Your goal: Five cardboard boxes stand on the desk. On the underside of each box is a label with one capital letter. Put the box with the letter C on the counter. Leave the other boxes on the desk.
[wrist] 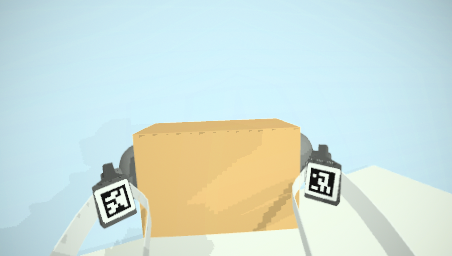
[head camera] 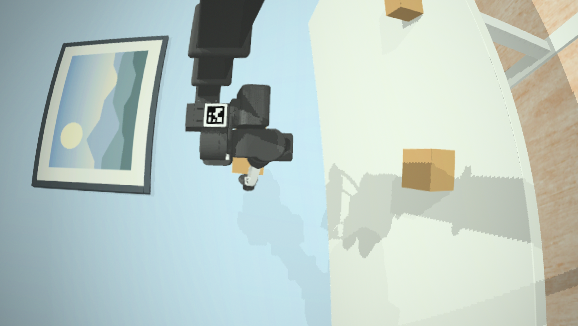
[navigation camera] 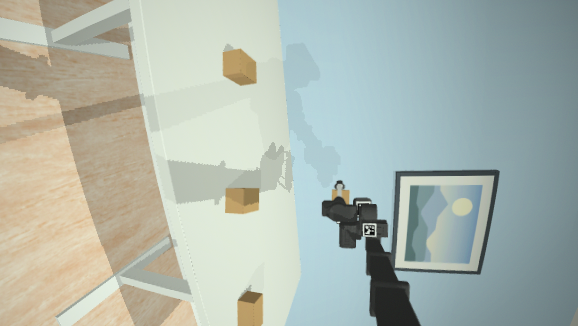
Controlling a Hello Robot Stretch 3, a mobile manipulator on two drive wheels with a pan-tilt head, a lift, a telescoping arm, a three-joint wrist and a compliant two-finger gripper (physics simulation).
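My gripper is shut on a cardboard box, with a fingertip pad at each side of it. The box is held up in front of the blue wall, off the desk. Its underside and label are hidden. A second box stands mid-desk beside the arm's shadow. Another box stands at the top in the head view and at the bottom in the navigation view. One more box stands in the upper navigation view. No letters show. The counter does not show.
A framed picture hangs on the wall near the telescoping arm. White desk legs and the wooden floor lie beyond the desk's front edge. Arm shadows fall across the desk and wall.
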